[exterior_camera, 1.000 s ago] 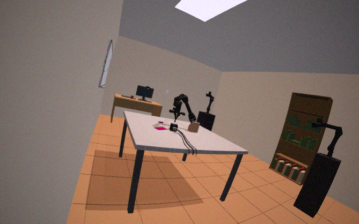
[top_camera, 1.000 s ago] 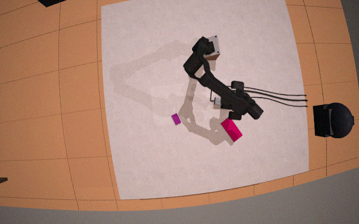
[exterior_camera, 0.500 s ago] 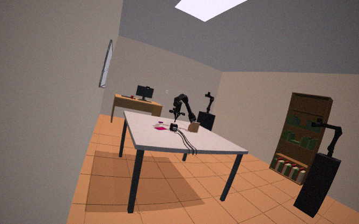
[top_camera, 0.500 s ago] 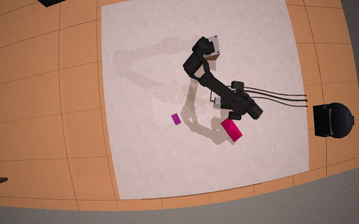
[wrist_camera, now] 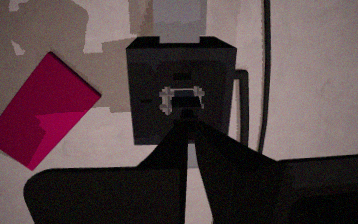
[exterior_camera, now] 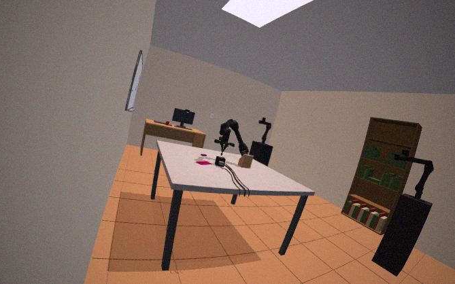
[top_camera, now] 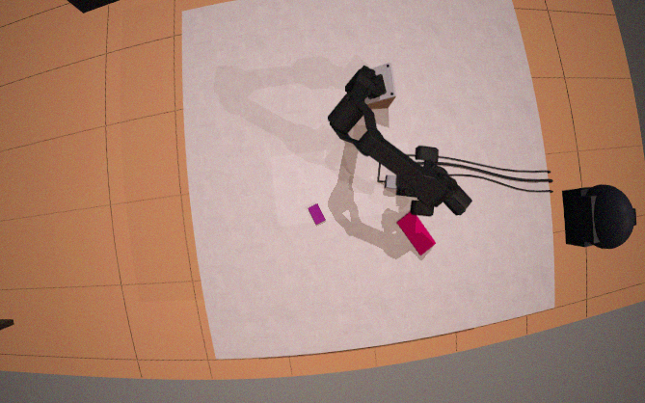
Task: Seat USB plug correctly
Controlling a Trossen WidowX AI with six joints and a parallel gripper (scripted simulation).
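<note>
Right now the USB socket is 60 mm below my gripper tip and 10 mm to the left of it. Round my gripper tip: magenta card: 160 mm ahead, 130 mm below, 10 mm to the left; then purple block: 310 mm to the right, 120 mm below, 40 mm ahead; then dark USB plug: 20 mm below.
</note>
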